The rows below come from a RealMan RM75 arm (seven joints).
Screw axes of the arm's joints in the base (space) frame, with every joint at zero. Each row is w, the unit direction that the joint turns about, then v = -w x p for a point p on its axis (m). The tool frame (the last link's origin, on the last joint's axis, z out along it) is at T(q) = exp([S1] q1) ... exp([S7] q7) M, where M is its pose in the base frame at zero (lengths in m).
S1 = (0, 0, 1, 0.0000, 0.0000, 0.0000)
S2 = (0, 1, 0, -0.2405, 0.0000, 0.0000)
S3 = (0, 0, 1, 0.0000, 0.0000, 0.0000)
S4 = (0, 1, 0, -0.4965, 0.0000, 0.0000)
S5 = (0, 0, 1, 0.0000, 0.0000, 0.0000)
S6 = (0, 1, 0, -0.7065, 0.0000, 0.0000)
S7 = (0, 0, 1, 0.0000, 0.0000, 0.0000)
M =
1 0 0 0.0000
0 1 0 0.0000
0 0 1 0.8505
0 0 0 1
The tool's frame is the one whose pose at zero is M.
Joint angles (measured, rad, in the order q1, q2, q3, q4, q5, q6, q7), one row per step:
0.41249 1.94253 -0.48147 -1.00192 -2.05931 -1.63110 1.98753
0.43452 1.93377 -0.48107 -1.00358 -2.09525 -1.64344 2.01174
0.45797 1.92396 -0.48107 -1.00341 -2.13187 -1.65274 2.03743
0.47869 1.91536 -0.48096 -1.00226 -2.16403 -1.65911 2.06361
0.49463 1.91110 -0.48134 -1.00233 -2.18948 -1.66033 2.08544
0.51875 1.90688 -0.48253 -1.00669 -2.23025 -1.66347 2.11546
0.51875 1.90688 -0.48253 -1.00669 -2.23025 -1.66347 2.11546
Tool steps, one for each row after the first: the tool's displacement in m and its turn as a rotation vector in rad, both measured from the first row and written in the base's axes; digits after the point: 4 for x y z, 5 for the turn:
-0.0032 0.0042 0.0009 -0.02892 -0.01422 -0.00873
-0.0064 0.0090 0.0022 -0.05556 -0.02948 -0.02064
-0.0090 0.0133 0.0035 -0.07733 -0.04108 -0.03586
-0.0110 0.0169 0.0039 -0.09165 -0.04983 -0.05057
-0.0145 0.0221 0.0042 -0.11277 -0.06804 -0.06988
-0.0145 0.0221 0.0042 -0.11277 -0.06804 -0.06988

